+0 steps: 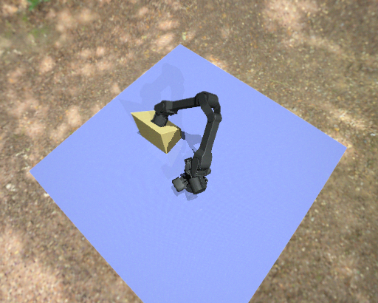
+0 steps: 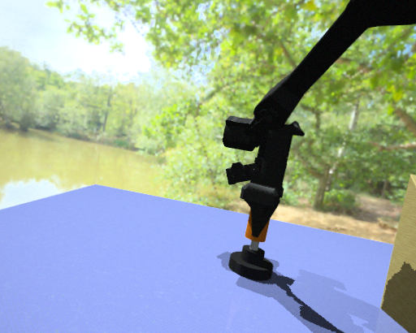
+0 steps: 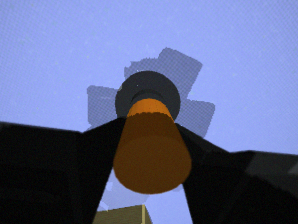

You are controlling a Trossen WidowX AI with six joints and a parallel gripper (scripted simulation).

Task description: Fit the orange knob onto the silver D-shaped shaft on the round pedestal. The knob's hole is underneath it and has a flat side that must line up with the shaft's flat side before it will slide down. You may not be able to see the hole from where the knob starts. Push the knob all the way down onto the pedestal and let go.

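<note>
My gripper tip is now 3 cm below the orange knob. Round my gripper tip: round pedestal: 4 cm below.
</note>
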